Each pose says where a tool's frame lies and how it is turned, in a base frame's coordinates. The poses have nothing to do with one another.
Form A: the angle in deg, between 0 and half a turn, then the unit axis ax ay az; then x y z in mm.
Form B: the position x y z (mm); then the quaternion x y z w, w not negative. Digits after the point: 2 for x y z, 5 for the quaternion.
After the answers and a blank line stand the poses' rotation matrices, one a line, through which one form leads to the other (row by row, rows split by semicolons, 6 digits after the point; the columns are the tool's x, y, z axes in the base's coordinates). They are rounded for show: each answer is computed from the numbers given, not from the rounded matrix.
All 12 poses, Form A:
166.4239 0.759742 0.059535 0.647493 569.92 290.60 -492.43
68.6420 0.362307 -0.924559 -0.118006 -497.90 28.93 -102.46
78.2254 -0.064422 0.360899 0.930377 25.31 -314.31 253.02
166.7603 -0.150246 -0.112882 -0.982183 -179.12 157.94 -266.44
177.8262 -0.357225 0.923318 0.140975 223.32 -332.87 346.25
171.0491 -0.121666 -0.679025 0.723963 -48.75 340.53 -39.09
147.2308 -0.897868 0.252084 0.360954 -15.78 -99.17 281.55
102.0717 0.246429 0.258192 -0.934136 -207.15 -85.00 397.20
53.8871 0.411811 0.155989 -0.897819 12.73 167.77 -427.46
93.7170 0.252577 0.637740 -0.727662 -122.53 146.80 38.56
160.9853 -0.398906 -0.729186 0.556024 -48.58 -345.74 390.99
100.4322 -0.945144 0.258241 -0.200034 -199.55 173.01 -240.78
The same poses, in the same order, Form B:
569.92 290.60 -492.43 0.75442 0.05912 0.64295 0.11820
-497.90 28.93 -102.46 0.20428 -0.52129 -0.06654 0.82589
25.31 -314.31 253.02 -0.04064 0.22767 0.58693 0.77591
-179.12 157.94 -266.44 -0.14924 -0.11213 -0.97563 0.11528
223.32 -332.87 346.25 -0.35716 0.92315 0.14095 0.01897
-48.75 340.53 -39.09 -0.12130 -0.67695 0.72176 0.07803
-15.78 -99.17 281.55 -0.86140 0.24185 0.34630 0.28208
-207.15 -85.00 397.20 0.19161 0.20075 -0.72633 0.62883
12.73 167.77 -427.46 0.18660 0.07068 -0.40681 0.89145
-122.53 146.80 38.56 0.18430 0.46534 -0.53095 0.68380
-48.58 -345.74 390.99 -0.39343 -0.71917 0.54839 0.16517
-199.55 173.01 -240.78 -0.72631 0.19845 -0.15372 0.63989

0.166230 -0.062792 0.984086; 0.241189 -0.965069 -0.102319; 0.956136 0.254359 -0.145278
0.447654 -0.103077 -0.888246; -0.322880 0.907686 -0.268056; 0.833879 0.406793 0.373048
0.207365 -0.929306 0.305599; 0.892295 0.307732 0.330320; -0.401011 0.204187 0.893027
-0.928873 0.258414 0.265363; -0.191476 -0.948274 0.253205; 0.317069 0.184385 0.930306
-0.744153 -0.664775 -0.065661; -0.654080 0.705139 0.273786; -0.135706 0.246686 -0.959547
-0.958397 0.051582 -0.280739; 0.276862 -0.071287 -0.958262; -0.069443 -0.996121 0.054040
0.643179 -0.612024 -0.460159; -0.221287 -0.723878 0.653477; -0.733043 -0.318476 -0.601017
-0.135708 0.990411 -0.025858; -0.836547 -0.128531 -0.532607; -0.530823 -0.050647 0.845968
0.659015 0.751687 -0.025803; -0.698932 0.599370 -0.390192; -0.277837 0.275177 0.920372
0.003103 0.897653 0.440693; -0.554611 0.368251 -0.746189; -0.832104 -0.242098 0.498990
-0.635866 0.384723 -0.669076; 0.747040 0.088976 -0.658798; -0.193923 -0.918734 -0.343980
0.873977 -0.091543 0.477267; -0.484998 -0.102308 0.868510; -0.030678 -0.990532 -0.133813

